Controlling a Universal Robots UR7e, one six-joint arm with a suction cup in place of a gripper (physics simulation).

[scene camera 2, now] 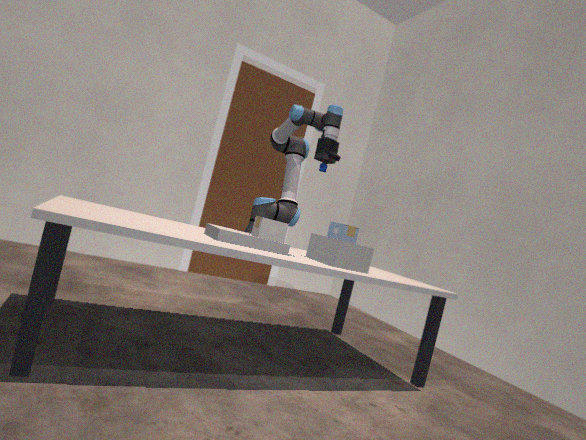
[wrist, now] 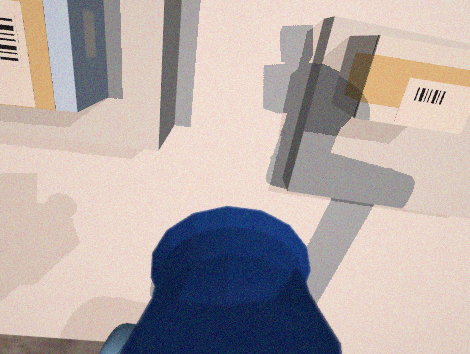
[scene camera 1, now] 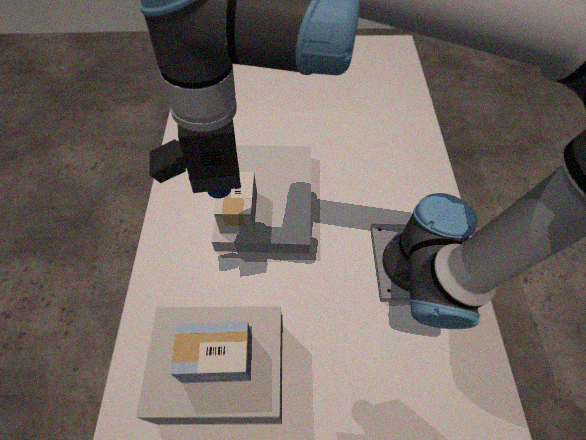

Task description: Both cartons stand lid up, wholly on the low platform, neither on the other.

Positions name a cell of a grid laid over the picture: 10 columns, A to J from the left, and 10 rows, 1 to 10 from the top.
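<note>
Suction cup (wrist: E8), carrying nothing. Low grey platform (scene camera 1: E4), also visible in scene camera 2 (scene camera 2: D6) and the wrist view (wrist: H5).
</note>
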